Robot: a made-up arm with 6 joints. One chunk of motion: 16 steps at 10 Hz.
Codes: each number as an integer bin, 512 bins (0 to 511) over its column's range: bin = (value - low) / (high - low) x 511, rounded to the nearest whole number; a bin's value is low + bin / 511 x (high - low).
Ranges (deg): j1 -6.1..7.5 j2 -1.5..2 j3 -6..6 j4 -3.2..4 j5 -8.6..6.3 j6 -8.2..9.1
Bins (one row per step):
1: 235 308 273 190 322 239
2: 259 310 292 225 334 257
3: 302 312 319 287 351 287
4: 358 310 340 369 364 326
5: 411 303 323 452 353 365
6: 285 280 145 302 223 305
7: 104 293 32 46 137 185
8: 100 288 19 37 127 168
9: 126 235 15 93 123 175
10: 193 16 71 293 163 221
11: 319 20 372 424 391 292
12: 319 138 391 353 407 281
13: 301 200 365 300 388 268
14: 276 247 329 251 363 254
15: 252 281 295 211 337 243
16: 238 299 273 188 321 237
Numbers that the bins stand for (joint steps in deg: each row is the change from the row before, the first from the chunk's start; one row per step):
1: 0.154 0.610 0.411 -0.523 0.789 -0.109
2: 0.793 0.623 0.857 -0.030 1.139 0.501
3: 1.938 0.637 1.491 0.844 1.635 1.516
4: 3.428 0.623 1.984 1.999 2.014 2.837
5: 4.839 0.575 1.585 3.169 1.693 4.157
6: 1.485 0.418 -2.595 1.055 -2.098 2.126
7: -3.332 0.507 -5.249 -2.552 -4.605 -1.937
8: -3.439 0.473 -5.554 -2.679 -4.897 -2.512
9: -2.747 0.110 -5.648 -1.890 -5.014 -2.275
10: -0.963 -1.390 -4.333 0.928 -3.847 -0.718
11: 2.390 -1.363 2.736 2.774 2.801 1.686
12: 2.390 -0.555 3.182 1.774 3.268 1.313
13: 1.911 -0.130 2.571 1.027 2.714 0.873
14: 1.246 0.192 1.726 0.337 1.985 0.399
15: 0.607 0.425 0.928 -0.227 1.226 0.027
16: 0.234 0.548 0.411 -0.551 0.760 -0.176

